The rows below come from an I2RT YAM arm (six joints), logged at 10 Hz.
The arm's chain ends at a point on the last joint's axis. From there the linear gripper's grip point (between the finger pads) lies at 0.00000 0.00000 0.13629 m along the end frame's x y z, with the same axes.
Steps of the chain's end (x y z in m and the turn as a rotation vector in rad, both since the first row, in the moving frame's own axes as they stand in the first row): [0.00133 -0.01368 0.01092 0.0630 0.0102 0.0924]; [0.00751 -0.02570 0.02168 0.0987 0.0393 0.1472]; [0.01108 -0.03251 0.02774 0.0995 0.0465 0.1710]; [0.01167 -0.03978 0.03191 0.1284 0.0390 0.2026]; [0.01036 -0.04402 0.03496 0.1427 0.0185 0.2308]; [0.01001 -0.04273 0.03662 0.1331 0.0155 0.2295]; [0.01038 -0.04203 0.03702 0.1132 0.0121 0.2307]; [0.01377 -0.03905 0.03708 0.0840 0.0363 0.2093]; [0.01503 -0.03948 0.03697 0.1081 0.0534 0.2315]
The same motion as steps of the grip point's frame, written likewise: [0.00311 -0.02218 0.01064 0.0630 0.0102 0.0924]; [0.01382 -0.03868 0.02091 0.0987 0.0393 0.1472]; [0.01853 -0.04544 0.02692 0.0995 0.0465 0.1710]; [0.01870 -0.05657 0.03069 0.1284 0.0390 0.2026]; [0.01508 -0.06294 0.03356 0.1427 0.0185 0.2308]; [0.01417 -0.06042 0.03540 0.1331 0.0155 0.2295]; [0.01378 -0.05710 0.03614 0.1132 0.0121 0.2307]; [0.01987 -0.04988 0.03651 0.0840 0.0363 0.2093]; [0.02392 -0.05321 0.03598 0.1081 0.0534 0.2315]
